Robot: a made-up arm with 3 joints. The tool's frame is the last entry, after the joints.
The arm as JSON. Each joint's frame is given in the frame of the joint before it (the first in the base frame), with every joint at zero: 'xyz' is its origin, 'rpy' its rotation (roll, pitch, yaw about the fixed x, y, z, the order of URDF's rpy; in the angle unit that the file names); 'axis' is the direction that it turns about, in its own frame. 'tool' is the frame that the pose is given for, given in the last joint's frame.
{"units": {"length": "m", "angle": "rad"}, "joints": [
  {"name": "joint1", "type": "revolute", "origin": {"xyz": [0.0, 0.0, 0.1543], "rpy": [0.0, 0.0, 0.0]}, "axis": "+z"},
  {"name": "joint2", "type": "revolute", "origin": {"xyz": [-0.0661, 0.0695, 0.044], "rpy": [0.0, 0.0, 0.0]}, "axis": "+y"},
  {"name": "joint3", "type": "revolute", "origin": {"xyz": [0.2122, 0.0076, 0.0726], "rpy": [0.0, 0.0, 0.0]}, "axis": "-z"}
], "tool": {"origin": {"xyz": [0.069, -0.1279, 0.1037], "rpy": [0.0, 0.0, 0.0]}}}
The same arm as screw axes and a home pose.
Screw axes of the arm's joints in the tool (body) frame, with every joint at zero. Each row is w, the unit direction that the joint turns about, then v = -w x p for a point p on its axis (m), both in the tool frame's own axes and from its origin. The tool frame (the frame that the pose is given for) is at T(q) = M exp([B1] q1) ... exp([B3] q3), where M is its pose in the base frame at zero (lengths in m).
B1: w 0 0 1 v 0.0508 0.2151 0
B2: w 0 1 0 v 0.1763 0 -0.2812
B3: w 0 0 -1 v -0.1279 -0.069 0
M: xyz 0.2151 -0.0508 0.3746 (m) rpy 0 0 0 (deg, as in URDF)

